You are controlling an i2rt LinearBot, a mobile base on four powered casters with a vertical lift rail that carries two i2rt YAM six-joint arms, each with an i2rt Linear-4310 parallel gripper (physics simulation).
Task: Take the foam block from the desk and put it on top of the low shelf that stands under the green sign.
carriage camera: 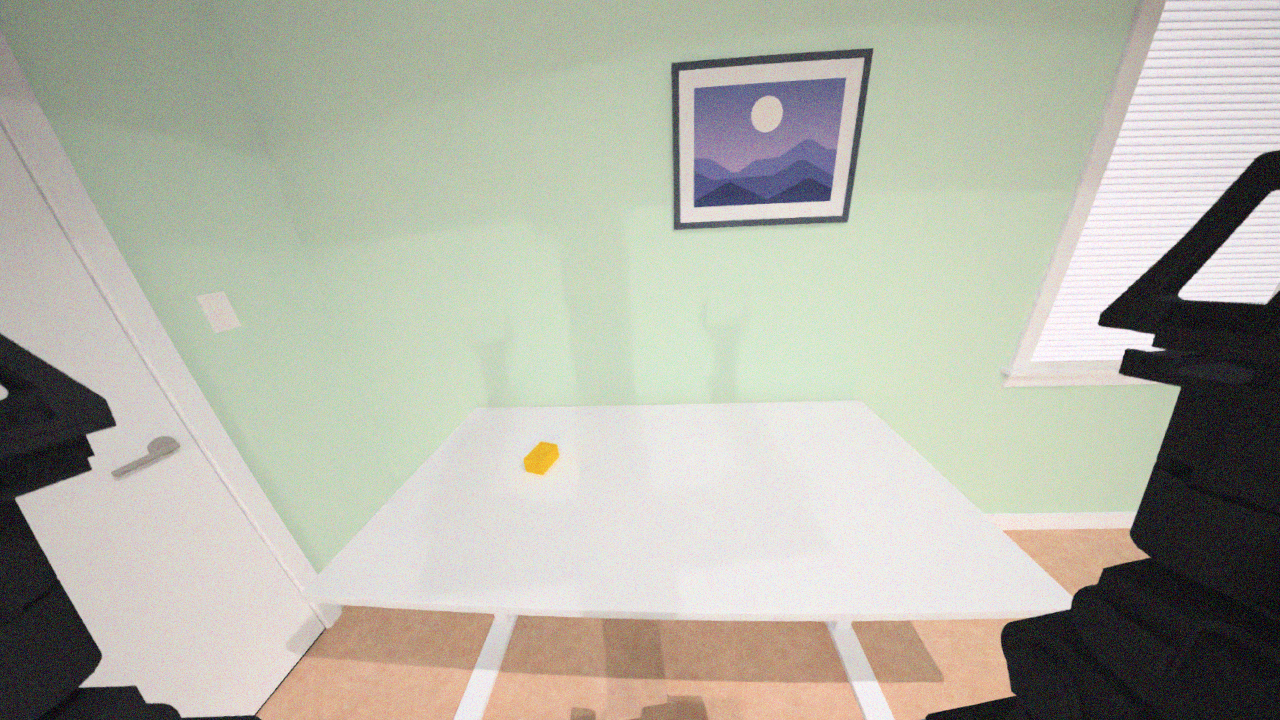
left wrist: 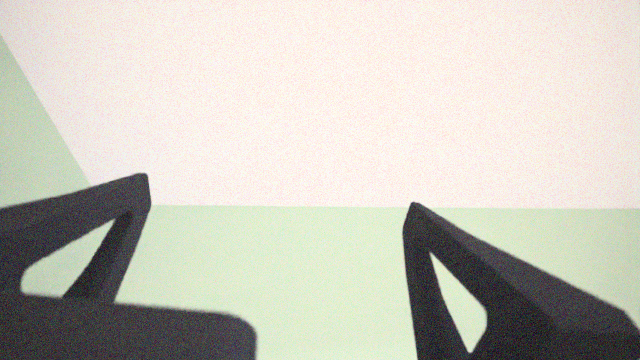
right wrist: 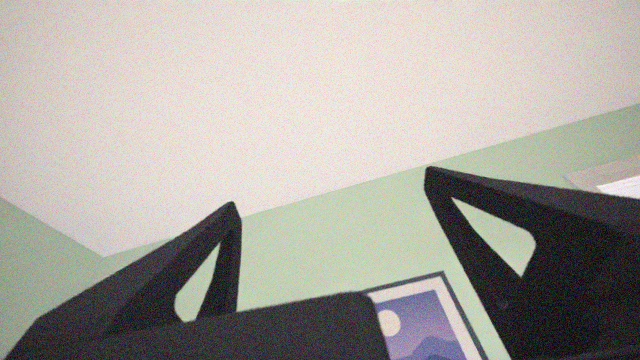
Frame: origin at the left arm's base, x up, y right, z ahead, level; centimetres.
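Seen in the pictures: left gripper, between the fingertips: (left wrist: 280, 202); right gripper, between the fingertips: (right wrist: 331, 194).
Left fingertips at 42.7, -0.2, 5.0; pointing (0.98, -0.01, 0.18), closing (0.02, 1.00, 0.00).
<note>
Offsets run from my left fingertips to a thing's top centre, as dx, dy, dz. "spot": to the spot under its first point. Level surfaces: height alone.
The foam block @(-63.8, +4.2, +72.0) (carriage camera: 541, 457), small and yellow-orange, lies on the back left part of the white desk @(dx -68.4) (carriage camera: 626, 555) in the carriage view. My left gripper (left wrist: 280, 202) is open and empty; in the carriage view part of it shows at the left edge, well apart from the block. My right gripper (right wrist: 331, 194) is open and empty, and part of it shows at the right edge of the carriage view, far from the block. Both wrist views look up at the wall and ceiling. The low shelf and the green sign do not show in these views.
A white door (carriage camera: 107, 555) with a metal handle @(spot: -47.1, -90.8, +60.1) (carriage camera: 145, 456) stands at the left, close to the desk's front left corner. A framed mountain picture (carriage camera: 765, 186) (right wrist: 420, 320) hangs on the green wall behind the desk. A window with blinds (carriage camera: 1127, 205) is at the right. Desk legs (carriage camera: 487, 667) stand on the tan floor.
</note>
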